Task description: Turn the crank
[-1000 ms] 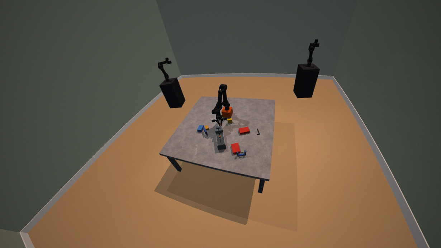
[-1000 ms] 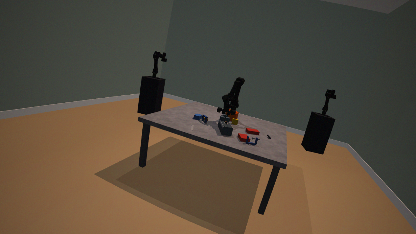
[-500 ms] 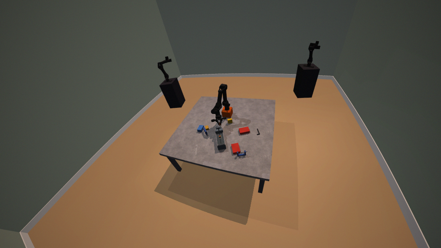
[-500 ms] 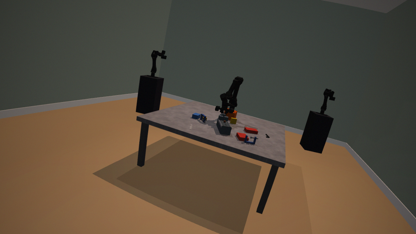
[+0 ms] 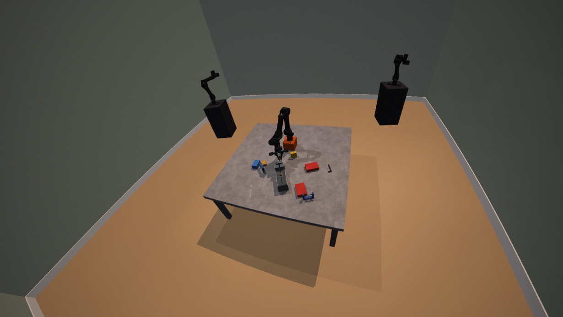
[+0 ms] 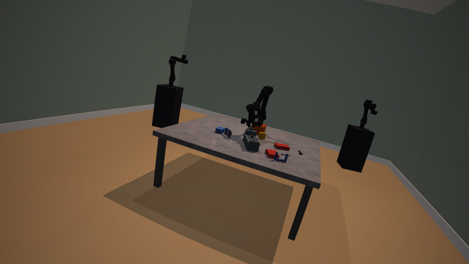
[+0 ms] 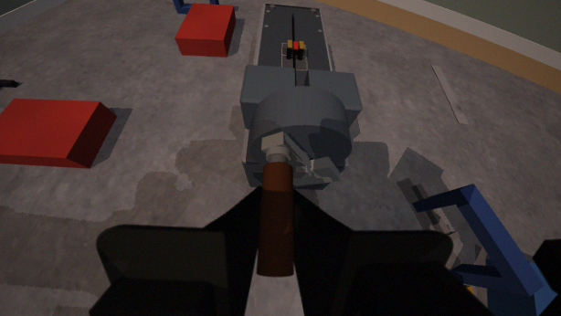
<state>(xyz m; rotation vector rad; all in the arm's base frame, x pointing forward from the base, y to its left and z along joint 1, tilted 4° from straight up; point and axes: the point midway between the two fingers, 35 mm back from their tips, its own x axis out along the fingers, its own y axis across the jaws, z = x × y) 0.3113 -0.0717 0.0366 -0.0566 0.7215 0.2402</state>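
Right now the brown crank handle is 20 mm behind my gripper tip and 20 mm above it. From my gripper tip the other things lie so: yellow cube (160 mm behind, 110 mm to the left, 60 mm below); then red pointer (160 mm ahead, 20 mm to the left, 10 mm below); then blue block (40 mm behind, 280 mm to the right, 70 mm below).
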